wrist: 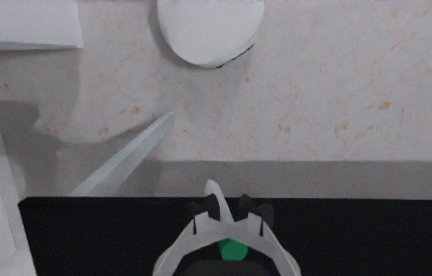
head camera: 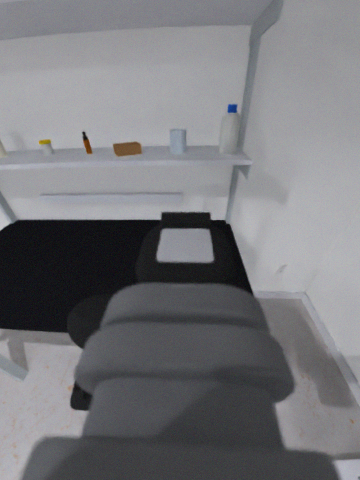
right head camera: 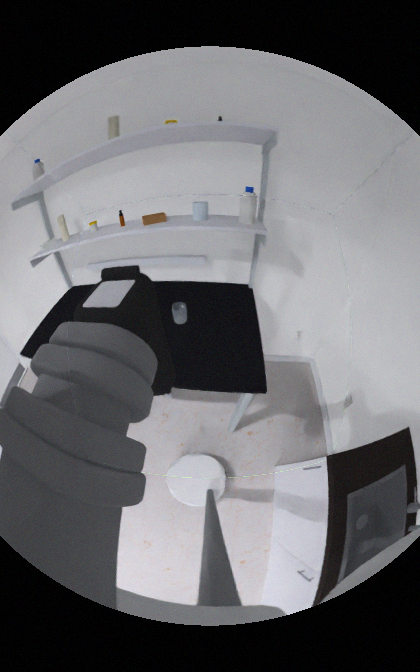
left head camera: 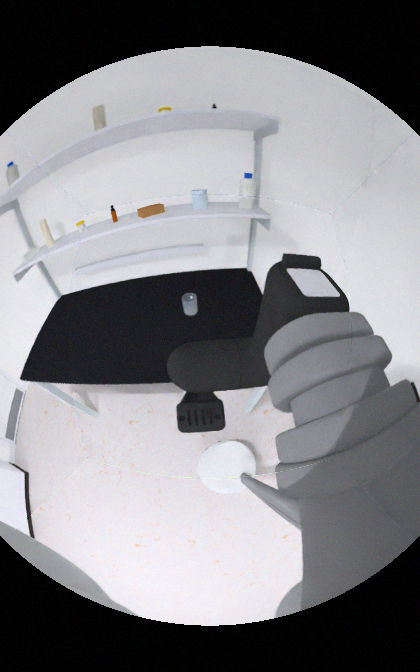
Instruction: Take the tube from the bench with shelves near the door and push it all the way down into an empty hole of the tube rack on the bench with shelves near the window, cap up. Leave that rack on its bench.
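Frame: origin at the robot's base, x right, y ahead, z up, level; metres.
Seen in the pictures: gripper, fingertip midpoint: (wrist: 228, 210); robot's base, link origin: (wrist: 212, 16).
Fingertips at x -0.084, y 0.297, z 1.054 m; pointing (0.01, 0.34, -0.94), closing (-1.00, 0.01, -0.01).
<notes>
Pixels of each thing's top centre, then the offset from my fingertips to it. "spot": a spot on its surface instead. Level surfaces: height alone.
- tube, top centre: (wrist: 214, 253) dx +0.009, dy +0.002, dz +0.054 m
- black bench top, surface height: dz -0.168 m
- shelf, surface height: dz +0.289 m
- brown box, surface spot: (head camera: 127, 149) spot: dx -0.181, dy +0.651, dz +0.313 m
- bluish container, surface spot: (head camera: 178, 141) spot: dx +0.042, dy +0.664, dz +0.339 m
In the wrist view my gripper (wrist: 228, 210) is shut on the tube (wrist: 226, 212), a whitish tube with a green cap. The cap is toward the gripper's palm and the pointed end sticks out past the fingertips, leaning a little to the left. The gripper hangs over the near edge of a black bench top (head camera: 60, 270) (left head camera: 110, 340) (right head camera: 225, 350) (wrist: 125, 235). The fingers and tube are hidden behind the wrist in the head views. A tube rack does not show in these views.
A clear beaker (left head camera: 190, 304) (right head camera: 179, 313) stands on the bench. A shelf (head camera: 165, 156) above it holds bottles, a brown box (head camera: 127, 149) and a bluish container (head camera: 178, 141). My base's white disc (left head camera: 227, 467) (right head camera: 196, 479) (wrist: 210, 30) is on the floor. White drawers (right head camera: 300, 515) stand at the right.
</notes>
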